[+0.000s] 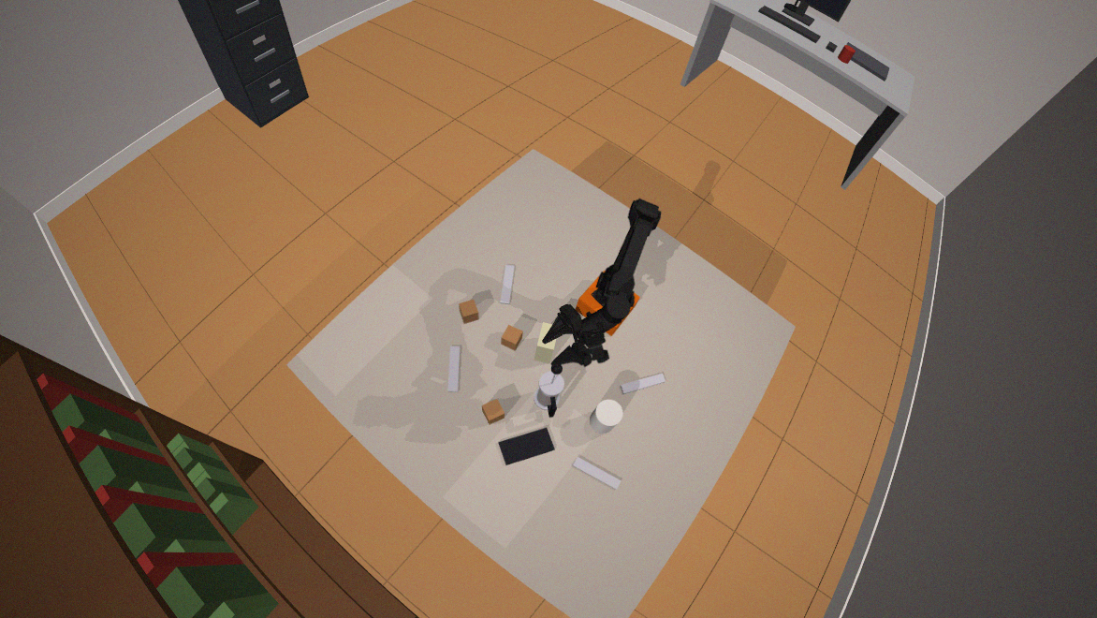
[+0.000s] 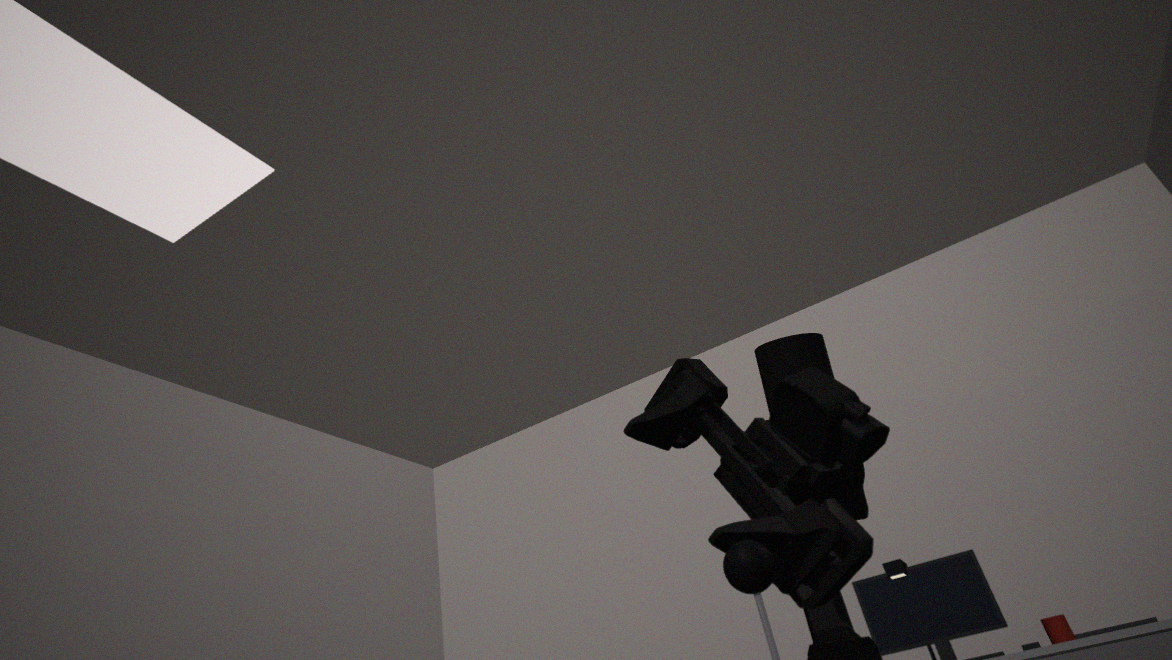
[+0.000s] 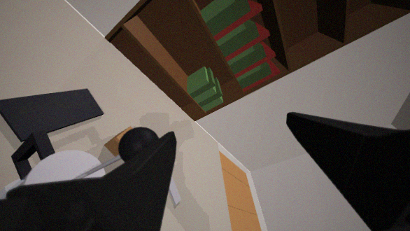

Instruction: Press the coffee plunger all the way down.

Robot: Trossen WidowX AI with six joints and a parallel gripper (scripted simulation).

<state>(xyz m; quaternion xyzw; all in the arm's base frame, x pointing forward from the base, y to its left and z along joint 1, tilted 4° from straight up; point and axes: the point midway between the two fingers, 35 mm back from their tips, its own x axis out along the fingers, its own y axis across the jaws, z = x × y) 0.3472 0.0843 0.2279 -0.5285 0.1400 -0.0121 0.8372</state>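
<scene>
The coffee press is 4 cm to the left of my gripper tip and 19 cm below it. Round my gripper tip: pale yellow block 12 cm behind, 9 cm to the right, 25 cm below; dark flat slab 13 cm ahead, 10 cm to the left, 31 cm below; white cylinder 9 cm behind, 20 cm to the left, 26 cm below.
</scene>
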